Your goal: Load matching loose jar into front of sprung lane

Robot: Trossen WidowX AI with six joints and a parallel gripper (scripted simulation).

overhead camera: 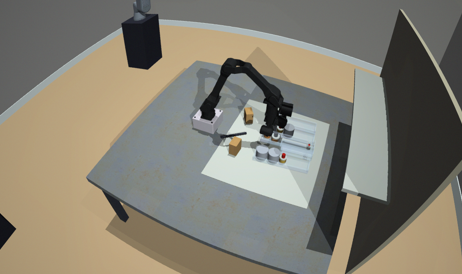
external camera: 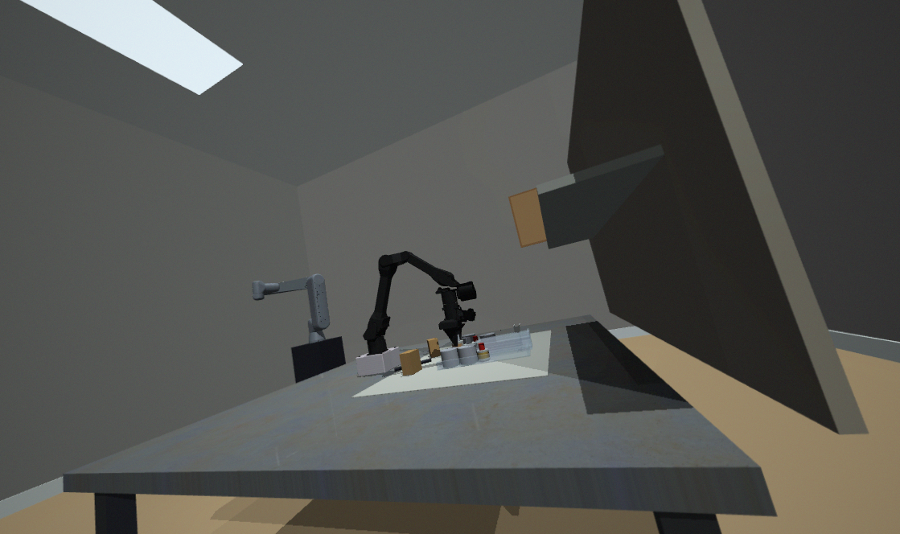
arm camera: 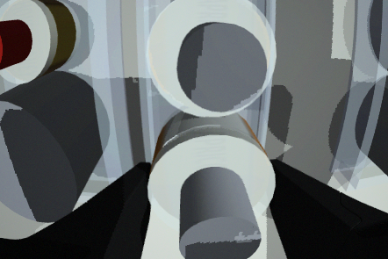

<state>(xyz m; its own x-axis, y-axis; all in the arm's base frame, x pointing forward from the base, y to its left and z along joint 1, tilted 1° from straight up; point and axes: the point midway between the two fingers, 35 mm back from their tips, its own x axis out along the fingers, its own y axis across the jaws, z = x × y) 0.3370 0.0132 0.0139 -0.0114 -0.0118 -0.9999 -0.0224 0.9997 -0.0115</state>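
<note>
Now: the lane rack 150 mm ahead of my gripper tip, 20 mm to the right of it and 30 mm below it. The rest, counted from my gripper tip: black stick 180 mm behind, 40 mm to the right, 40 mm below; then red tip 230 mm ahead, 30 mm to the right, 30 mm above.
</note>
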